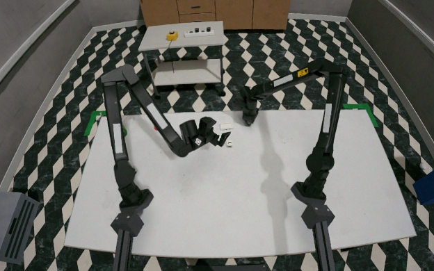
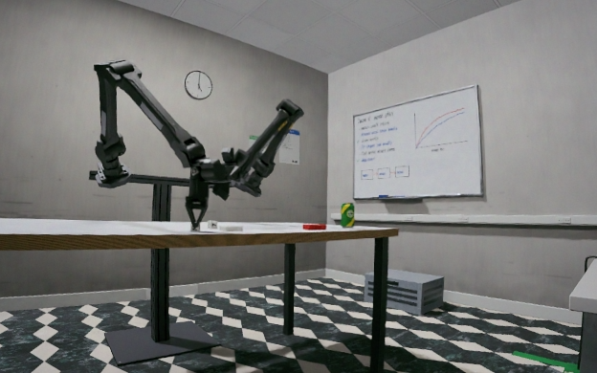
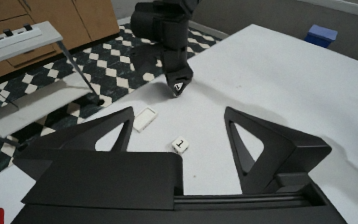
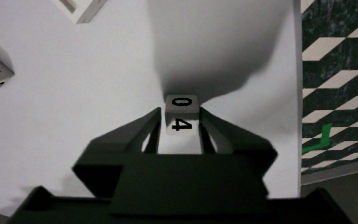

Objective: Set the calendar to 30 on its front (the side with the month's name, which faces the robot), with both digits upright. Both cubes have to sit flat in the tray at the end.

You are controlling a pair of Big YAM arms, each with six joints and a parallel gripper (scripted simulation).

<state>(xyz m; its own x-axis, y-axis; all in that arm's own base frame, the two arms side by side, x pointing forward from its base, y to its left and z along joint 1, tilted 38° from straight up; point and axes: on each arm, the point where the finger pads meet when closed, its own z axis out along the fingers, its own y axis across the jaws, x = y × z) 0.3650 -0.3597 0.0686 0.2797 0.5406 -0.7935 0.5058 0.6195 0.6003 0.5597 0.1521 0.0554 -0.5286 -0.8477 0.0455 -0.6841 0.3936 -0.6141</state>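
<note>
Now: the flat white tray 140 mm to the left of my right hand, 10 mm below it and 10 mm behind it. Also, from my right hand: flat red object (520 mm to the left, 30 mm ahead, 10 mm below).
</note>
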